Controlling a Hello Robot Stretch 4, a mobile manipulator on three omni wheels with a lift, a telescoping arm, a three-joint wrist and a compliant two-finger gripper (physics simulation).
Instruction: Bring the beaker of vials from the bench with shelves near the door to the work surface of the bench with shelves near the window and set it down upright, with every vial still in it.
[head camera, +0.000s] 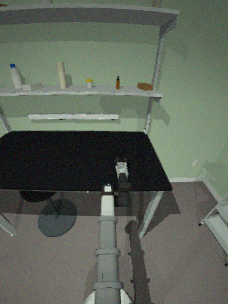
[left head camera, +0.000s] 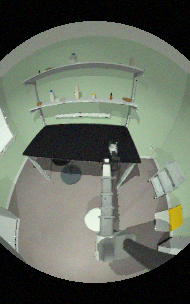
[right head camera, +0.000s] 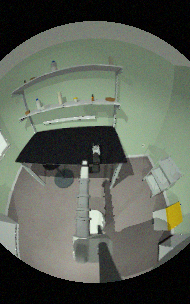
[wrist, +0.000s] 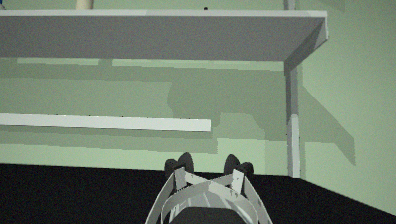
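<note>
My gripper (head camera: 121, 159) (wrist: 208, 166) reaches over the black work surface (head camera: 60, 157) (left head camera: 70, 142) (right head camera: 60, 145) of the bench with shelves, near its front right. The fingertips are a hand's gap apart, with no glass between the very tips. Pale, streaked glass of the beaker (head camera: 121, 168) (wrist: 200, 201) seems to show farther back, between the bowed finger strips near the palm. The dark palm hides its lower part. I cannot make out the vials, whether the beaker is upright, or whether it touches the surface.
The lower shelf (head camera: 75, 93) (wrist: 150, 37) holds a blue-capped bottle (head camera: 16, 77), a tall cream cylinder (head camera: 61, 76), a yellow-lidded jar (head camera: 89, 84) and a small amber bottle (head camera: 118, 83). A stool (head camera: 57, 218) stands under the bench. A white cart (left head camera: 167, 179) (right head camera: 163, 177) stands to the right.
</note>
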